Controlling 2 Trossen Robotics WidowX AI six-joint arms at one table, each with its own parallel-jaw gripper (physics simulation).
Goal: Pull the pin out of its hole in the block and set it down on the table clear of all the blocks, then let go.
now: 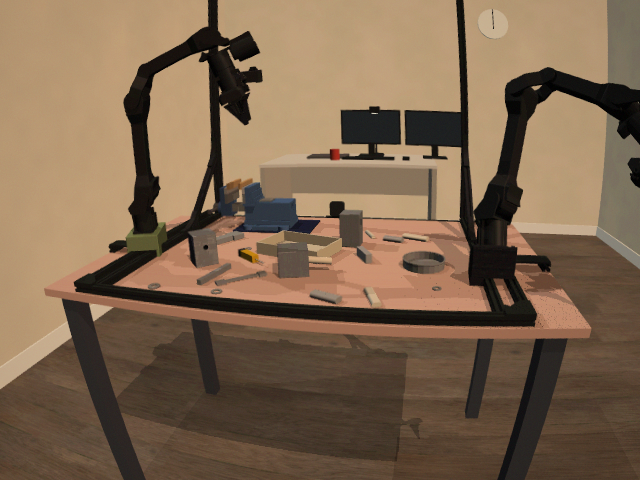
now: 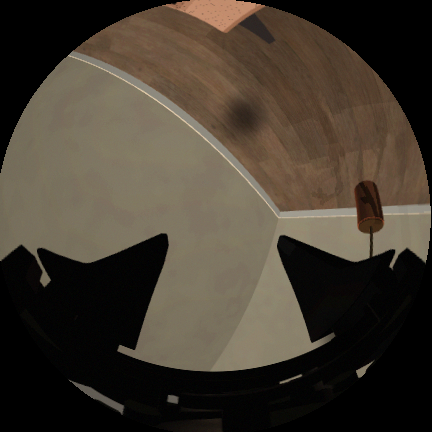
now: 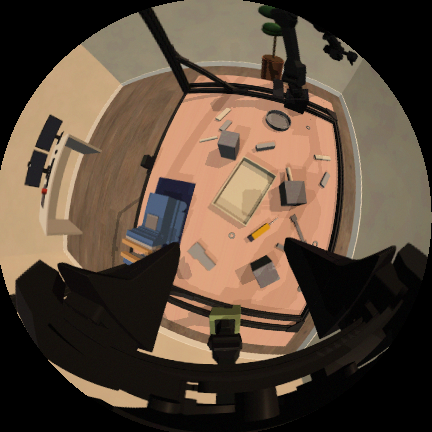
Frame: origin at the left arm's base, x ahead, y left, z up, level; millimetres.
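Where they show: left gripper, between the fingertips: (image 2: pixel 224 241); right gripper, between the fingertips: (image 1: pixel 248 122) (image 3: pixel 233 246); left arm's base, origin of its link: (image 1: pixel 492 249) (image 3: pixel 296 93); right arm's base, origin of its link: (image 1: pixel 145 229) (image 3: pixel 224 325).
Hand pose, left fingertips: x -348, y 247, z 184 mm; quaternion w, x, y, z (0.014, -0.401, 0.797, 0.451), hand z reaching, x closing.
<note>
Things, the pixels of their top centre, and the offset from my left fingertips. "spot": a spot on its surface instead.
- pale round pin, centre of its top: (image 1: pixel 314 255) (image 3: pixel 290 177) 751 mm ahead, 227 mm right, 214 mm down
- second grey block, centre of its top: (image 1: pixel 201 232) (image 3: pixel 266 275) 1044 mm ahead, 220 mm right, 173 mm down
- third grey block, centre of its top: (image 1: pixel 351 212) (image 3: pixel 227 137) 714 mm ahead, 442 mm right, 163 mm down
- shallow tray, a spot on its surface: (image 1: pixel 266 251) spot: 907 mm ahead, 310 mm right, 243 mm down
- round grey dish, centre of its top: (image 1: pixel 424 257) (image 3: pixel 278 118) 507 mm ahead, 305 mm right, 232 mm down
- yellow-handled tool, centre of its top: (image 1: pixel 251 253) (image 3: pixel 263 228) 927 mm ahead, 262 mm right, 235 mm down
A pale round pin (image 1: pixel 321 259) (image 3: pixel 289 173) sticks out sideways from the side of a grey block (image 1: pixel 293 260) (image 3: pixel 293 194) in the middle of the table; its inner end is hidden in the block. A second grey block (image 1: pixel 202 248) (image 3: pixel 265 272) has a dark hole in its face. A third grey block (image 1: pixel 351 228) (image 3: pixel 229 145) stands beyond the tray. My right gripper (image 1: pixel 246 122) (image 3: pixel 233 246) is open and empty, high above the table and pointing down. My left gripper (image 2: pixel 224 241) is open and empty, with wall and floor behind it, away from the blocks.
A shallow tray (image 1: pixel 266 251) (image 3: pixel 229 217) lies beside the pin's block. A blue vise (image 1: pixel 271 212) (image 3: pixel 162 212), a round grey dish (image 1: pixel 423 262) (image 3: pixel 278 120), a yellow-handled tool (image 1: pixel 248 255) (image 3: pixel 260 231) and several loose bars and rings lie around. A black frame (image 1: pixel 289 308) edges the table.
</note>
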